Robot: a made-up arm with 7 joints. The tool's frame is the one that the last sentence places.
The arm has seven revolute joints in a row. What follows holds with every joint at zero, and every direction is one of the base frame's. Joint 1 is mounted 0.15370 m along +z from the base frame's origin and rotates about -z. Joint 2 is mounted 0.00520 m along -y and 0.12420 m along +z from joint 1 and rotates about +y. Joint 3 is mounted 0.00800 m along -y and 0.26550 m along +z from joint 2 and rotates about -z. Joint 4 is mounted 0.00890 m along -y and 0.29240 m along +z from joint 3 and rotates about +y. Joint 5 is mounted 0.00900 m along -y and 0.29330 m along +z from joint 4 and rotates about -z. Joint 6 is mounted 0.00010 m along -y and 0.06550 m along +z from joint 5 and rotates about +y. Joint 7 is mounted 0.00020 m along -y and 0.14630 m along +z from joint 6 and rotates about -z. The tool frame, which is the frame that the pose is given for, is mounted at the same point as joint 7; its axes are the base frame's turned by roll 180.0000, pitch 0.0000 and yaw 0.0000 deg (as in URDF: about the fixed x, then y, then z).
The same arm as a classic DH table. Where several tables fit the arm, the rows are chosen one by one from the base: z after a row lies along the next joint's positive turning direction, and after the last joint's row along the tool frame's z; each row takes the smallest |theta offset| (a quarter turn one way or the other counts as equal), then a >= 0, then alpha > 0; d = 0 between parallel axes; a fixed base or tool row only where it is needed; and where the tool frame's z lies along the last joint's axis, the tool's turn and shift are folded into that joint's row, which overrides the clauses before.
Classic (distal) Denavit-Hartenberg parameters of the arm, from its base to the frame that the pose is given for. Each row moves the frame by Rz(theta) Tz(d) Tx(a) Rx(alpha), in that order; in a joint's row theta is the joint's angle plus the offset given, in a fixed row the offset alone. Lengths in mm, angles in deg.
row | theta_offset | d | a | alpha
base (fixed) | 0 | 0 | 0 | 180
joint 1 | 0 | -277.9 | 0 | 90
joint 2 | 0 | -13.2 | 0 | -90
joint 3 | 0 | -557.9 | 0 | 90
joint 4 | 0 | -17.9 | 0 | -90
joint 5 | 0 | -358.8 | 0 | 90
joint 6 | 0 | -0.3 | 0 | -90
joint 7 | 0 | -146.3 | 0 | 0

